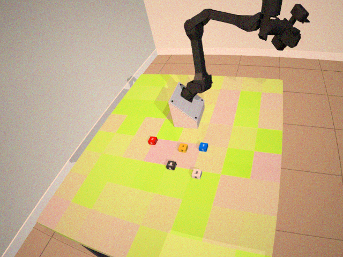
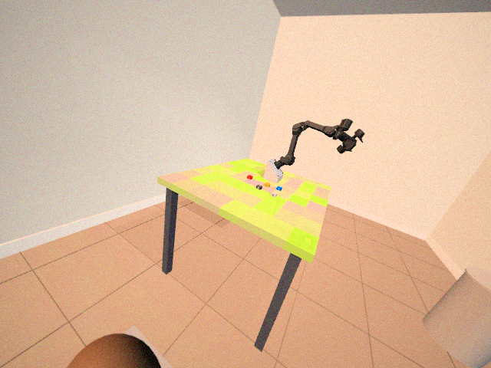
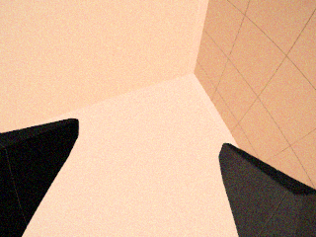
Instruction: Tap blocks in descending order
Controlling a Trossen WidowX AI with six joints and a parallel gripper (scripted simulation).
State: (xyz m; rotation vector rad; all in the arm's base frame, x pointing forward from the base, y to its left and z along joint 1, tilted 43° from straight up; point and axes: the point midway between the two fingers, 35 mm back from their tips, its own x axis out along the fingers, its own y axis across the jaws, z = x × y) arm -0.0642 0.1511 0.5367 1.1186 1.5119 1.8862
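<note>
My gripper tip is 44 cm short of the white block, 40 cm to the left of it and 38 cm above it. From my gripper tip the other things lie so: red block 64 cm to the right, 38 cm below, 28 cm ahead; blue block 40 cm to the right, 38 cm below, 30 cm ahead; black block 51 cm to the right, 41 cm ahead, 38 cm below.
</note>
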